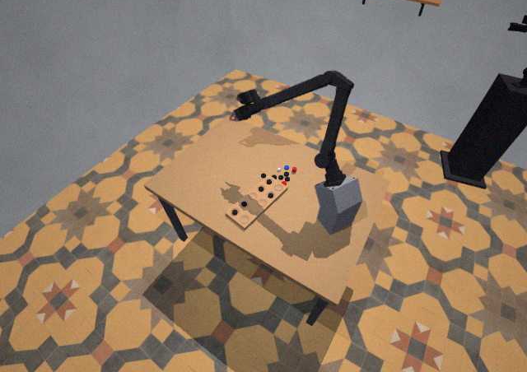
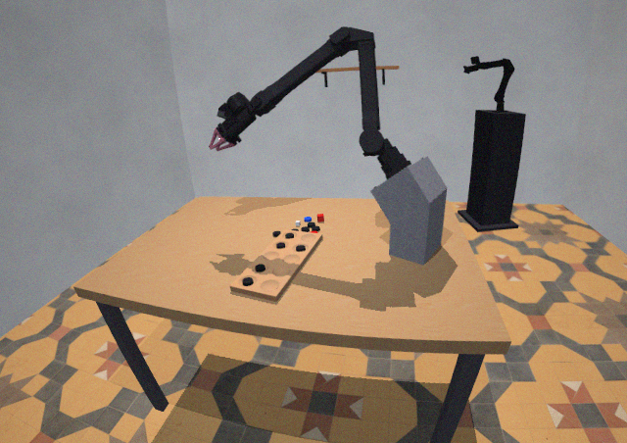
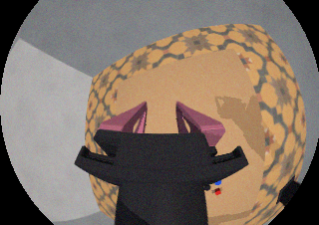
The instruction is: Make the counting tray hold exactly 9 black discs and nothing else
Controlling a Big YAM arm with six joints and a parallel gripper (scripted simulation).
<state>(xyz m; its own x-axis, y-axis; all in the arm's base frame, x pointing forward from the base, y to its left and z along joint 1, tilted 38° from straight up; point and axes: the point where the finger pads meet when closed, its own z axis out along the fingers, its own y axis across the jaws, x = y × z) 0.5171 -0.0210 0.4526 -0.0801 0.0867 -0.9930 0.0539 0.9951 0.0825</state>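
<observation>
My gripper is now 34 cm above the small white piece and 29 cm past it. From my hand the other things lie so: wooden counting tray: 34 cm below, 28 cm to the left, 25 cm behind; red disc: 36 cm behind, 34 cm below, 10 cm to the left; blue disc: 34 cm below, 33 cm behind, 4 cm to the right.
</observation>
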